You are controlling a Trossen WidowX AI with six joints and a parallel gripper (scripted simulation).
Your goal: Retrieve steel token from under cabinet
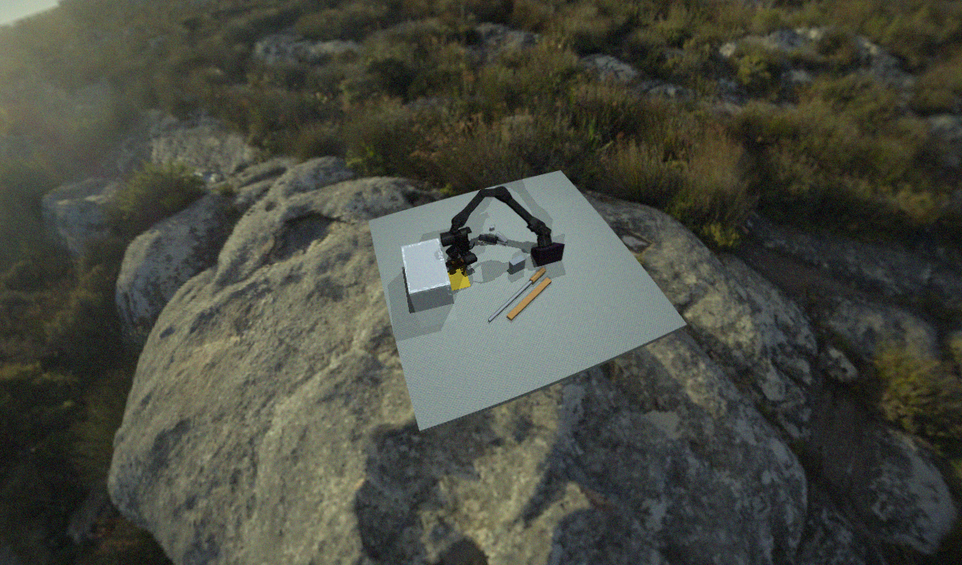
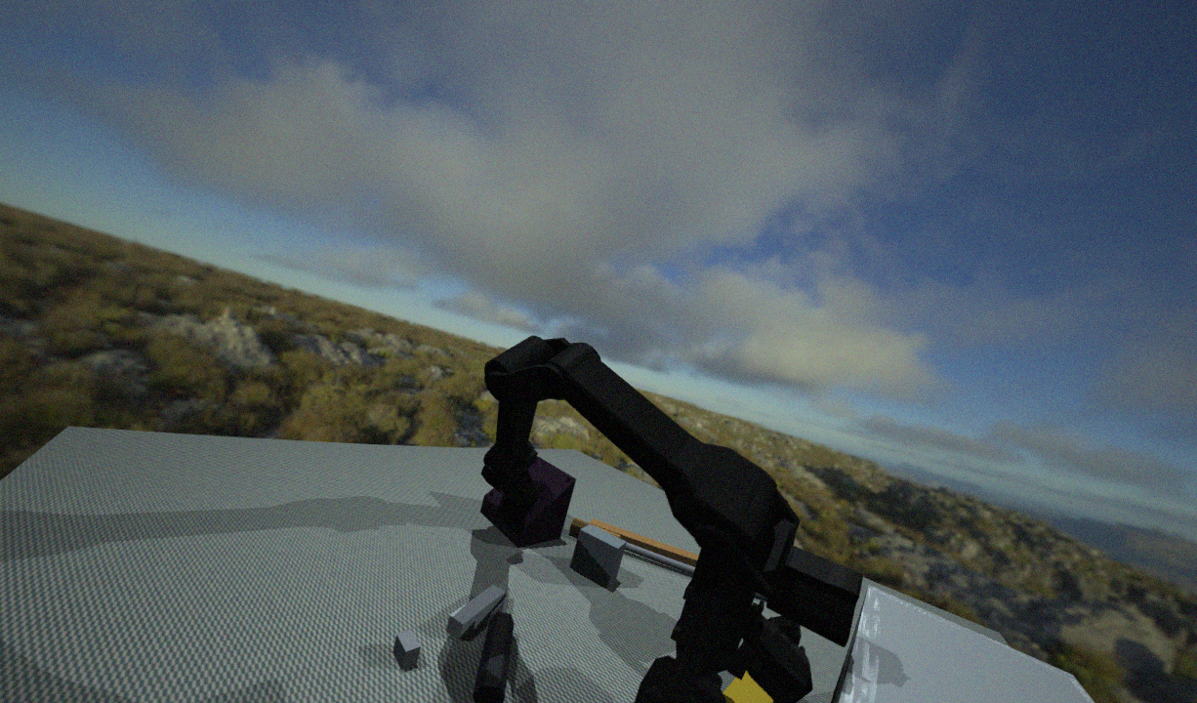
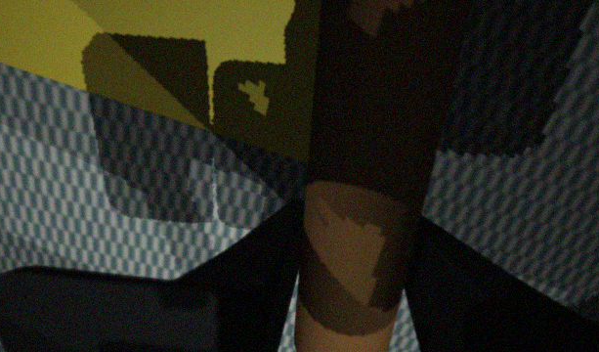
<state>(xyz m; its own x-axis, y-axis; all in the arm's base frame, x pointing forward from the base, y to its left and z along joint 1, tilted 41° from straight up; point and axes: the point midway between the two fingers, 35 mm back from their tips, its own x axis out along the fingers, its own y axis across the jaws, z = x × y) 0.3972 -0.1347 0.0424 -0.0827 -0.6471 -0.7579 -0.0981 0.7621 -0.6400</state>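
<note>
Right now the grey bar is 240 mm behind my gripper tip and 70 mm to the right of it. Round my gripper tip: grey block: 220 mm behind, 160 mm to the left, 20 mm above; then small grey cube: 230 mm behind, 160 mm to the right; then wooden stick: 200 mm behind, 350 mm to the left.
</note>
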